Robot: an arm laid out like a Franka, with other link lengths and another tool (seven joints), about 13 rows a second.
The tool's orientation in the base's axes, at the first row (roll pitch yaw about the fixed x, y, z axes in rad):
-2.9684, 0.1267, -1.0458
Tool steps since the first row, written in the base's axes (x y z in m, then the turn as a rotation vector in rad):
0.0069, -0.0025, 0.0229, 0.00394, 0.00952, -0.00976
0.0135, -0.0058, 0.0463, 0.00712, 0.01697, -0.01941
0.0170, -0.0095, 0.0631, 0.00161, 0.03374, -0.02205
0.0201, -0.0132, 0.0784, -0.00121, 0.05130, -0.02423
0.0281, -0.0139, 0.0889, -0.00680, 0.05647, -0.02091
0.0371, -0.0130, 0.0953, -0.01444, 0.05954, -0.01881
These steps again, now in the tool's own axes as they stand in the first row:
0.0027, -0.0087, -0.0223, -0.00498, -0.00625, 0.01173
0.0058, -0.0168, -0.0452, -0.00857, -0.01089, 0.02288
0.0086, -0.0210, -0.0620, -0.02538, -0.01364, 0.02823
0.0114, -0.0245, -0.0774, -0.04158, -0.01917, 0.03353
0.0147, -0.0329, -0.0871, -0.04921, -0.01737, 0.03080
0.0176, -0.0421, -0.0924, -0.05591, -0.01259, 0.02868

